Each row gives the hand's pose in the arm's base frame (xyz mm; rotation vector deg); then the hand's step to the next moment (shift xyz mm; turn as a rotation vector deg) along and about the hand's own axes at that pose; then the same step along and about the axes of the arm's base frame.
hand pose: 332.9 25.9 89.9 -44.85 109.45 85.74
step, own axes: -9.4 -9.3 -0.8 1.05 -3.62 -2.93
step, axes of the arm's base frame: 13.1 -1.7 1.3 1.76 -3.67 -2.49
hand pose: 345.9 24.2 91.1 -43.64 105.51 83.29
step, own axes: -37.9 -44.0 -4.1 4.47 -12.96 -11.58
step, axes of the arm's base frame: 56.8 -11.7 4.6 5.71 -14.24 -9.31
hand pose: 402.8 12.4 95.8 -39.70 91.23 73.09
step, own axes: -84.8 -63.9 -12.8 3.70 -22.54 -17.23
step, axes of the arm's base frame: 84.2 -41.7 51.2 12.46 -22.52 -12.49
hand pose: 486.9 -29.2 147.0 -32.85 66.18 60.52
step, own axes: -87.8 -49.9 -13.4 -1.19 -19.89 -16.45
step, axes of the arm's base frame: 35.5 -65.0 70.0 10.28 -22.55 -7.32
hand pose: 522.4 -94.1 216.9 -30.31 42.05 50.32
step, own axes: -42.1 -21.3 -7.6 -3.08 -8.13 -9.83
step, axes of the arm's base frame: -2.9 -37.5 29.5 2.00 -12.61 -3.02
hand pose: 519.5 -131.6 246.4 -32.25 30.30 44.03
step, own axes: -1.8 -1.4 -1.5 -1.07 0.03 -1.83
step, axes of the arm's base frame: -0.4 -2.7 0.4 -1.10 -1.68 -0.67
